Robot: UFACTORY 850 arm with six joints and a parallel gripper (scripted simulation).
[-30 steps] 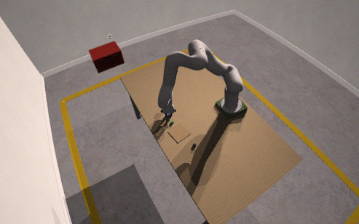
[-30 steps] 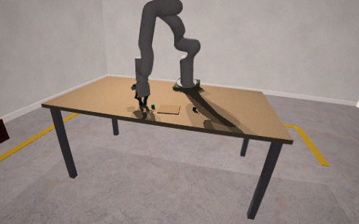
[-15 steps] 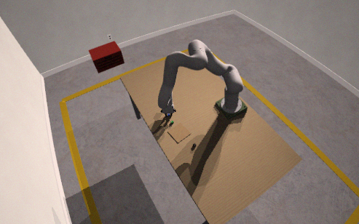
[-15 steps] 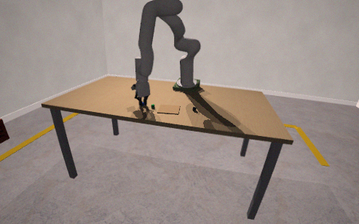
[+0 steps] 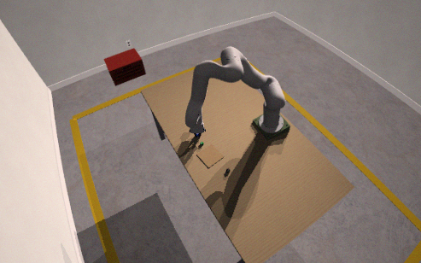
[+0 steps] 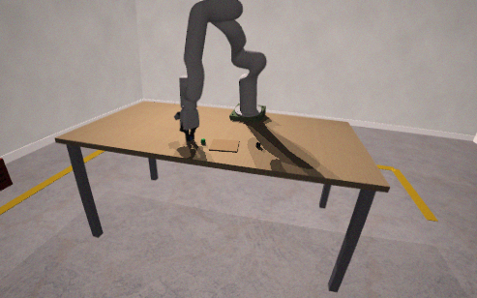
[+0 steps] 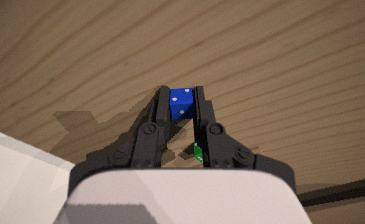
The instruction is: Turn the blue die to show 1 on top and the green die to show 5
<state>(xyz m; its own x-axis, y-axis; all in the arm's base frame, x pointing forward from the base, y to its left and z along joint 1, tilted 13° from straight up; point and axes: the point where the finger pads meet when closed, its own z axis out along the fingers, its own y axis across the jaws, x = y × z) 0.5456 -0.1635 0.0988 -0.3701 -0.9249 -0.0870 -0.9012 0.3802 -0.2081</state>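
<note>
Right now the blue die is 1 cm below my hand. From my hand the other things lie so: mat 20 cm to the left, 2 cm below, 1 cm behind; then black die 36 cm to the left, 7 cm behind, 1 cm below; then green die 8 cm to the left, 1 cm below.
</note>
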